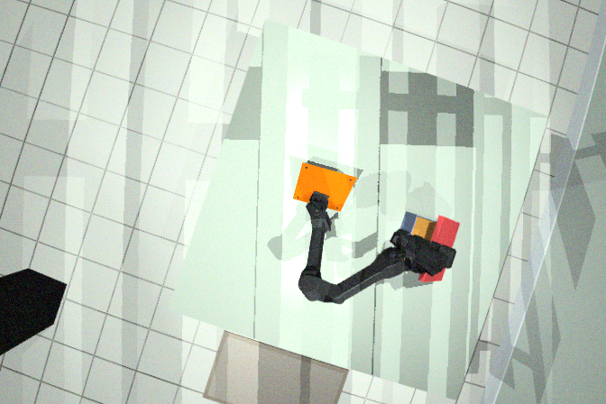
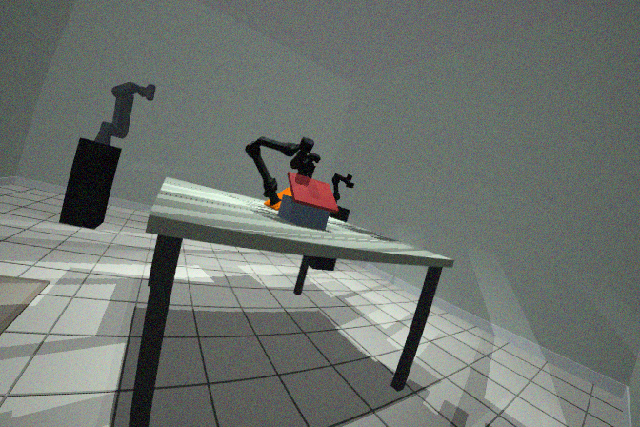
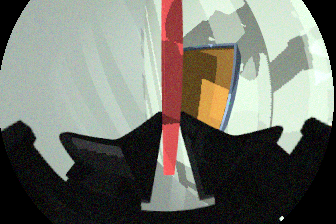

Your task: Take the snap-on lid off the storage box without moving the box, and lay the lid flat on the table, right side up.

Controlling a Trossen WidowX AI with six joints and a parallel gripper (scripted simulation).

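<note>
Right now my gripper tip is 70 mm short of the red lid and 50 mm above it. From my gripper tip the other things lie so: grey-blue storage box: 30 mm ahead, 150 mm below.
</note>
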